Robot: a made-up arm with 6 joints. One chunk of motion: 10 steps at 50 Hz.
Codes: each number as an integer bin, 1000 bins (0 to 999) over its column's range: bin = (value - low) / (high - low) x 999, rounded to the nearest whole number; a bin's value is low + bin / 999 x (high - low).
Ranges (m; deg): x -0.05..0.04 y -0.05..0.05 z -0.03..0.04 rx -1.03..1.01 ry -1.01..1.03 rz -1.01..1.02
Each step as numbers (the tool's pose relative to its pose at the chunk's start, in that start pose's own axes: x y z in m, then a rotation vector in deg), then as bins.
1 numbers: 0.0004 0.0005 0.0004 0.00 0.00 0.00
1 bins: 559 504 434 504 495 497
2 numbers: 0.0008 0.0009 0.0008 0.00 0.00 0.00
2 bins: 564 508 440 504 495 497
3 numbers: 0.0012 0.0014 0.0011 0.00 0.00 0.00
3 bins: 568 513 444 504 495 497
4 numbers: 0.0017 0.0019 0.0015 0.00 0.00 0.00
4 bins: 574 518 450 504 495 497
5 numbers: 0.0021 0.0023 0.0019 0.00 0.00 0.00
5 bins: 578 522 455 504 495 497
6 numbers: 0.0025 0.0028 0.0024 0.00 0.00 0.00
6 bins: 583 527 462 504 495 497
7 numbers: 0.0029 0.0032 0.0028 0.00 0.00 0.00
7 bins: 587 531 468 504 495 497
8 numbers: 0.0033 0.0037 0.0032 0.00 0.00 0.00
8 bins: 592 536 474 504 495 497
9 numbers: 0.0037 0.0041 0.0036 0.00 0.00 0.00
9 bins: 596 540 480 504 495 497
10 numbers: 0.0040 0.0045 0.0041 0.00 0.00 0.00
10 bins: 599 544 487 504 495 497
